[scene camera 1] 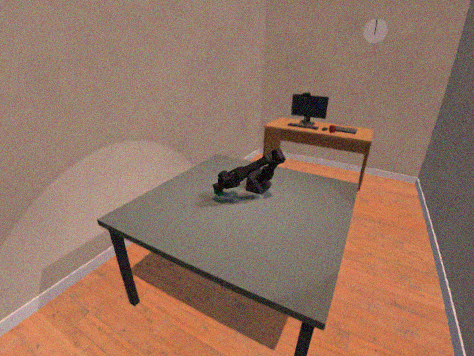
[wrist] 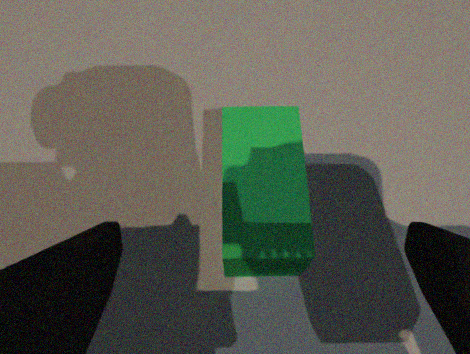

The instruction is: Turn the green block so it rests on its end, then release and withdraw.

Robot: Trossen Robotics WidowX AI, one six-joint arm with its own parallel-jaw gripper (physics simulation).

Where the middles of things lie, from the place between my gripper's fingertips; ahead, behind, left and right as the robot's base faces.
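Green block (wrist: pixel 267 230): 3 cm to the right of my hand, 1 cm behind it, 4 cm below it.
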